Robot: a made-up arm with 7 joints. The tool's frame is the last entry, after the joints. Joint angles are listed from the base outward.
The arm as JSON. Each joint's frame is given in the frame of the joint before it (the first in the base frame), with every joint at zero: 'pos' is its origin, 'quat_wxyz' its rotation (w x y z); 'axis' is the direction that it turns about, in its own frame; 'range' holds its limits. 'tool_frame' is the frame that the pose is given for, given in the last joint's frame.
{
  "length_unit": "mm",
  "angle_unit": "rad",
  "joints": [
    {
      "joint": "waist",
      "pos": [
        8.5,
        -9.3,
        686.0
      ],
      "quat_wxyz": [
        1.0,
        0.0,
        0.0,
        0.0
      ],
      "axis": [
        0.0,
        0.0,
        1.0
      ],
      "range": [
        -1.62,
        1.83
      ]
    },
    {
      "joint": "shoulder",
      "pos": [
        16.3,
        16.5,
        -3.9
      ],
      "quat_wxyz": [
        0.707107,
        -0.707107,
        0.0,
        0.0
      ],
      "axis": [
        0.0,
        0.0,
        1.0
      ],
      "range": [
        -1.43,
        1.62
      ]
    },
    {
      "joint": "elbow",
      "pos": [
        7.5,
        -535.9,
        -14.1
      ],
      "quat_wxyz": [
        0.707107,
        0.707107,
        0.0,
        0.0
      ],
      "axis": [
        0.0,
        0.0,
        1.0
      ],
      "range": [
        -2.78,
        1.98
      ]
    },
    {
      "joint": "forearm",
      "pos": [
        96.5,
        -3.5,
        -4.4
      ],
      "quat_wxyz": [
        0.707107,
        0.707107,
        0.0,
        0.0
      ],
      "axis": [
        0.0,
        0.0,
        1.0
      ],
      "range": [
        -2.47,
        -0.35
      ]
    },
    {
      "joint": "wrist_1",
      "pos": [
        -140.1,
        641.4,
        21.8
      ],
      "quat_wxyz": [
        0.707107,
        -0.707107,
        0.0,
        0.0
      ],
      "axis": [
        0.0,
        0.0,
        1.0
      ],
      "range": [
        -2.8,
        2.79
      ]
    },
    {
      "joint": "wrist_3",
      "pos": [
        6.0,
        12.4,
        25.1
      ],
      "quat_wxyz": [
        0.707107,
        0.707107,
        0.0,
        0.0
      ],
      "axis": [
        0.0,
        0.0,
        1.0
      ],
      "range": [
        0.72,
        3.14
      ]
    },
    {
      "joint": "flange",
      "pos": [
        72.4,
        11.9,
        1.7
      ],
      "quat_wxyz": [
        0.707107,
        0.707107,
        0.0,
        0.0
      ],
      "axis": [
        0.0,
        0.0,
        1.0
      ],
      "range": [
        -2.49,
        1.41
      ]
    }
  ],
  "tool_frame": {
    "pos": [
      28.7,
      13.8,
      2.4
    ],
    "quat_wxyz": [
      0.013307,
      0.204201,
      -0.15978,
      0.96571
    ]
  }
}
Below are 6 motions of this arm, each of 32 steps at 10 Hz.
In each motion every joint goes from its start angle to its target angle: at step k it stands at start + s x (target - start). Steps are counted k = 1, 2, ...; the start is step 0. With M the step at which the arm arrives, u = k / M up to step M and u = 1 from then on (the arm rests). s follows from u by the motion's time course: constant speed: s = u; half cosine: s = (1 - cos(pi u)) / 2; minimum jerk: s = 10 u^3 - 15 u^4 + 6 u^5.
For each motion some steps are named. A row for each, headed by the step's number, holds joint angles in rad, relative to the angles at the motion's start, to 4 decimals.
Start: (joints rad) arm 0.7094 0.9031 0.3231 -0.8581 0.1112 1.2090 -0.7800
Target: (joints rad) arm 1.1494 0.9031 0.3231 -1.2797 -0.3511 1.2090 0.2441
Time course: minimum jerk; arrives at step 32
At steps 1, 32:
1: 0.0001 0.0000 0.0000 -0.0001 -0.0001 0.0000 0.0003
32: 0.4400 0.0000 0.0000 -0.4216 -0.4623 0.0000 1.0241

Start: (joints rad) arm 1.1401 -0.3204 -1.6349 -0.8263 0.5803 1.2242 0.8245
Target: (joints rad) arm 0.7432 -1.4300 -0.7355 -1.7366 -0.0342 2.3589 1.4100
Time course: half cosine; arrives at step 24
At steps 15, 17, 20, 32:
15: -0.2744 -0.7671 0.6218 -0.6293 -0.4248 0.7845 0.4048
17: -0.3193 -0.8925 0.7235 -0.7322 -0.4943 0.9127 0.4710
20: -0.3703 -1.0353 0.8392 -0.8493 -0.5733 1.0587 0.5463
32: -0.3969 -1.1096 0.8994 -0.9103 -0.6145 1.1347 0.5855

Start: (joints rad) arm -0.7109 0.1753 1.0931 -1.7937 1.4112 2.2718 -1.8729
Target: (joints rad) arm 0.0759 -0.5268 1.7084 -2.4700 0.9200 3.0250 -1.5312
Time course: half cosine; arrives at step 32
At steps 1, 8, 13, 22, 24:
1: 0.0019 -0.0017 0.0015 -0.0016 -0.0012 0.0018 0.0008
8: 0.1152 -0.1028 0.0901 -0.0990 -0.0719 0.1103 0.0500
13: 0.2792 -0.2491 0.2183 -0.2400 -0.1743 0.2673 0.1213
22: 0.6120 -0.5461 0.4786 -0.5260 -0.3820 0.5858 0.2658
24: 0.6716 -0.5993 0.5252 -0.5773 -0.4193 0.6429 0.2917

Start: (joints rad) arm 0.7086 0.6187 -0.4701 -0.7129 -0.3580 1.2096 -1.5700
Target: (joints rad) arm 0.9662 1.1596 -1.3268 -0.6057 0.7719 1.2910 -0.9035
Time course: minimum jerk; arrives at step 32
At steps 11, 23, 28, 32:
11: 0.0581 0.1220 -0.1932 0.0242 0.2548 0.0184 0.1503
23: 0.2217 0.4656 -0.7375 0.0923 0.9726 0.0701 0.5737
28: 0.2535 0.5322 -0.8429 0.1055 1.1118 0.0801 0.6558
32: 0.2576 0.5409 -0.8567 0.1072 1.1299 0.0814 0.6665

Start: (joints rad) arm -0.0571 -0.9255 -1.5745 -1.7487 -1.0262 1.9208 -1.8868
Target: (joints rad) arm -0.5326 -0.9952 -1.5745 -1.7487 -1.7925 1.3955 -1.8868
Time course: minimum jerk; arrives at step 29
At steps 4, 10, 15, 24, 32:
4: -0.0100 -0.0015 0.0000 0.0000 -0.0162 -0.0111 0.0000
10: -0.1080 -0.0158 0.0000 0.0000 -0.1741 -0.1193 0.0000
15: -0.2531 -0.0371 0.0000 0.0000 -0.4079 -0.2796 0.0000
24: -0.4570 -0.0670 0.0000 0.0000 -0.7365 -0.5049 0.0000
32: -0.4755 -0.0697 0.0000 0.0000 -0.7663 -0.5253 0.0000

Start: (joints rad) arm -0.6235 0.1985 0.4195 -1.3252 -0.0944 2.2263 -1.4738
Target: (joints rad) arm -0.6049 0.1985 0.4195 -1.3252 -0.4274 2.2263 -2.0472
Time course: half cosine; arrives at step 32
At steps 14, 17, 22, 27, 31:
14: 0.0075 0.0000 0.0000 0.0000 -0.1340 0.0000 -0.2308
17: 0.0102 0.0000 0.0000 0.0000 -0.1828 0.0000 -0.3148
22: 0.0145 0.0000 0.0000 0.0000 -0.2590 0.0000 -0.4460
27: 0.0175 0.0000 0.0000 0.0000 -0.3133 0.0000 -0.5395
31: 0.0186 0.0000 0.0000 0.0000 -0.3322 0.0000 -0.5720

